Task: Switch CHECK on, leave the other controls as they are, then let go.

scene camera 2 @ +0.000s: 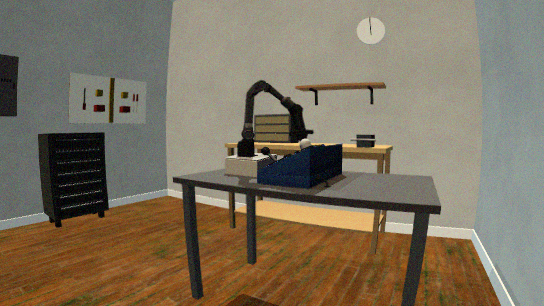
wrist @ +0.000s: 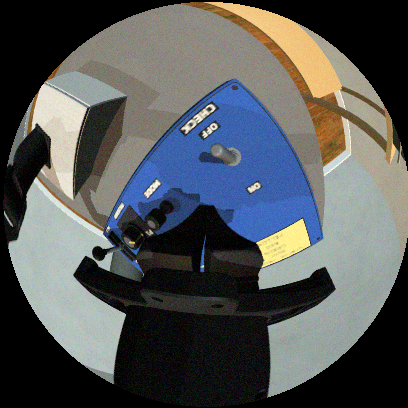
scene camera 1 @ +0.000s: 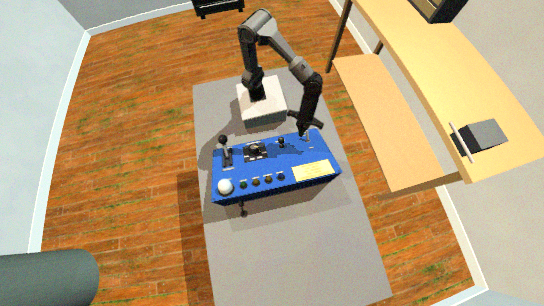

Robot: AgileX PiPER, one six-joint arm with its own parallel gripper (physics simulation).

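Note:
The blue control panel (scene camera 1: 326, 156) (scene camera 2: 285, 174) (wrist: 272, 135) stands on the grey table. The CHECK toggle (scene camera 1: 307, 135) (wrist: 224, 153) is a short grey lever near the panel's back right corner in scene camera 1. In the wrist view its tip lies on the OFF side of its base, and the ON label (wrist: 254, 187) is on the other side. My gripper (scene camera 1: 301, 134) (wrist: 205, 214) is shut with no object visible between its fingers. Its tips are over the panel beside the toggle, between it and the MODE lever (scene camera 1: 281, 142) (wrist: 156, 218). Contact with the toggle is not visible.
A rotary selector (scene camera 1: 255, 148) (wrist: 133, 237), a black ball lever (scene camera 1: 223, 140) (scene camera 2: 265, 150) (wrist: 99, 253) and a white dome (scene camera 1: 225, 186) (scene camera 2: 305, 143) are also on the panel. The robot's pale base block (scene camera 1: 272, 90) stands behind it. A wooden bench (scene camera 1: 425, 65) is at the right.

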